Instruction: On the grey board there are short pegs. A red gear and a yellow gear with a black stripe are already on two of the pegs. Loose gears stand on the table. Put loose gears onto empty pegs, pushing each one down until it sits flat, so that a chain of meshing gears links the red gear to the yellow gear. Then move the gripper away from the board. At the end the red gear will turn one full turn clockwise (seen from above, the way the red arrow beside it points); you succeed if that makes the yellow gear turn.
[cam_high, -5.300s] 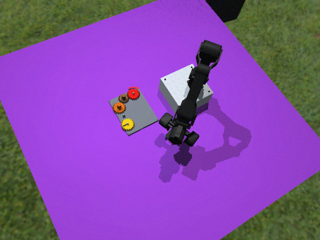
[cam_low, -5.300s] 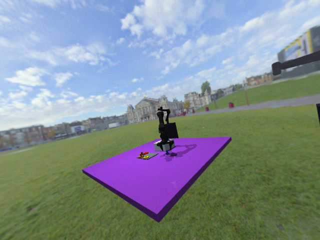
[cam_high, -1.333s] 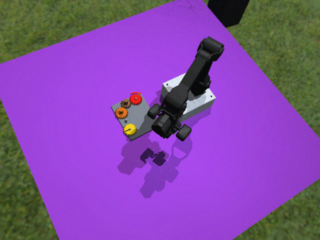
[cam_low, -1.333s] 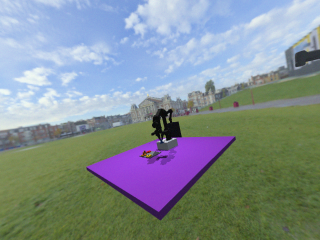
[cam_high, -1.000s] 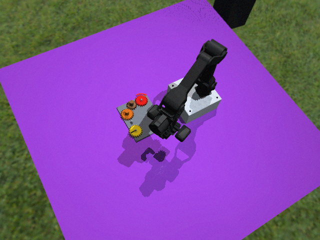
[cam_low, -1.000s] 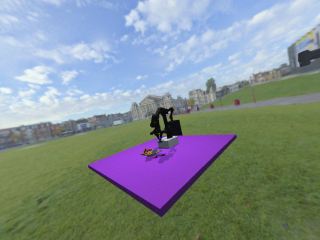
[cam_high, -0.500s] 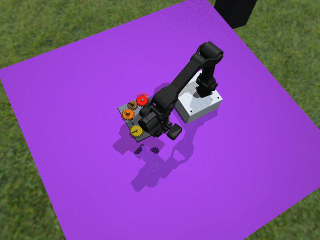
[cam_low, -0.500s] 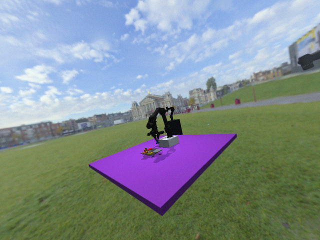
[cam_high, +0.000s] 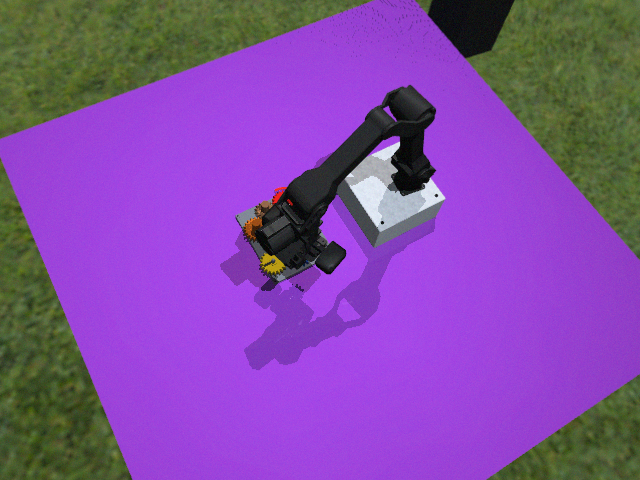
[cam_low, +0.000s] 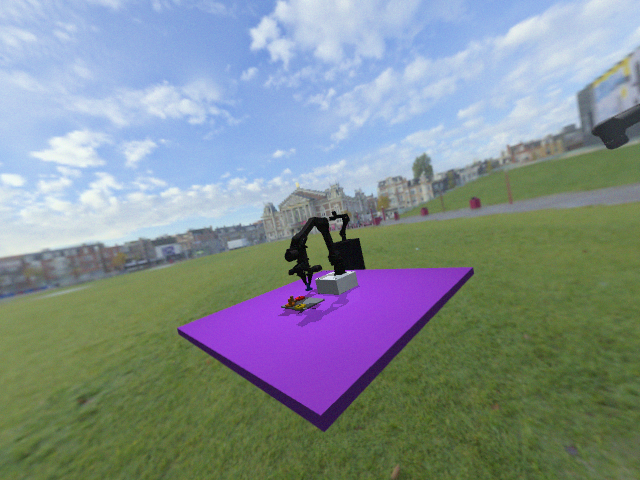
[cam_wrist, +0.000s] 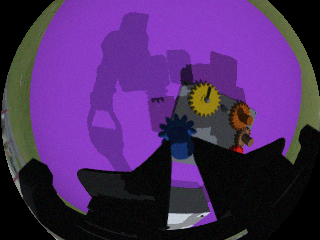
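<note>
Now: gripper tip 150 mm to the left of the orange gear, 100 mm above it and 50 mm short of it. Also, from my gripper tip: brown gear 190 mm to the right, 100 mm below, 20 mm ahead; then small blue gear 10 mm below; then yellow gear 110 mm below, 50 mm to the right, 50 mm ahead.
</note>
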